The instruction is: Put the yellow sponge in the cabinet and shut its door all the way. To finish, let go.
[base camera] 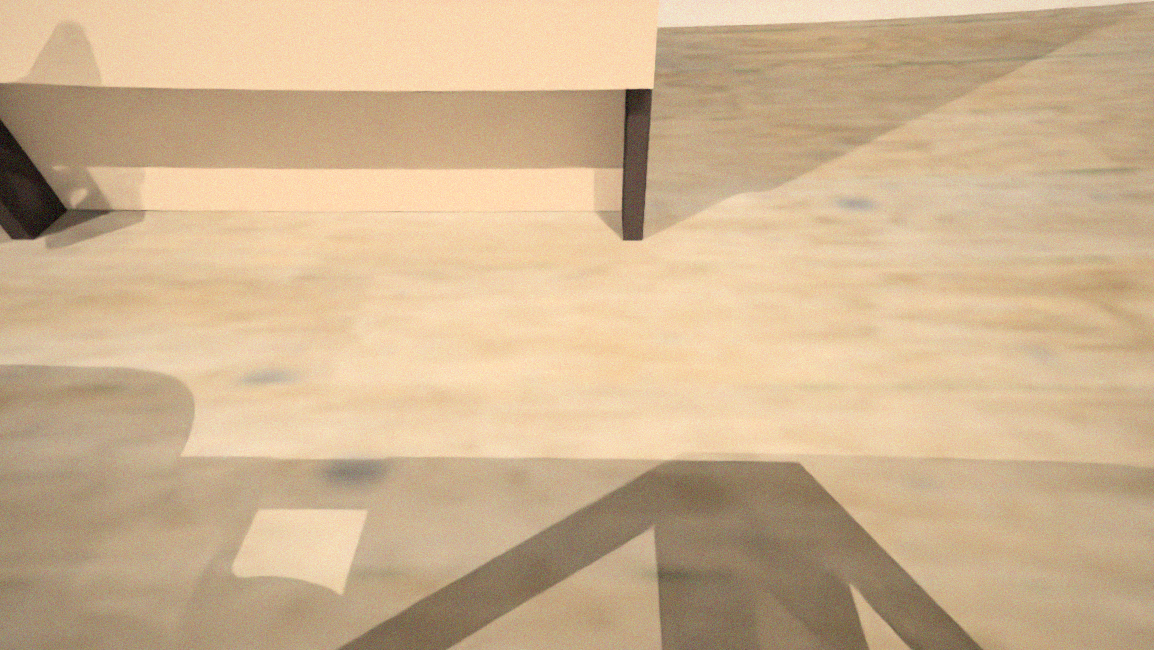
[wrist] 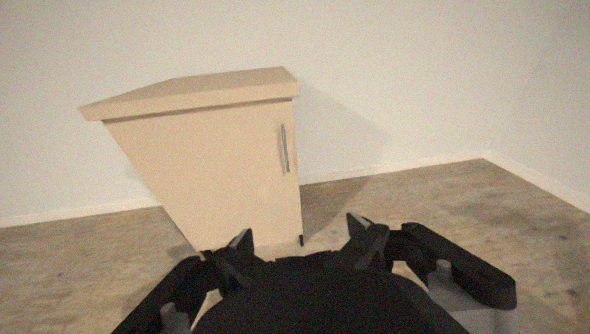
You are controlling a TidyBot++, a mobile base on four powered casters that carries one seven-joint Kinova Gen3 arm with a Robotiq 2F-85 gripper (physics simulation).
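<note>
The cabinet is pale wood with a flat top. Its door is shut in the wrist view, with a grey bar handle near the door's right edge. In the base camera view the lower part of the cabinet's front shows at the upper left, above dark legs. My gripper is open, with nothing between its fingers; in the wrist view it is in front of the cabinet's lower part, apart from it. The yellow sponge does not show in either view.
The cabinet's dark right leg and left leg stand on the wooden floor. A pale wall is behind the cabinet, and another wall meets it at the right. Shadows fall across the near floor.
</note>
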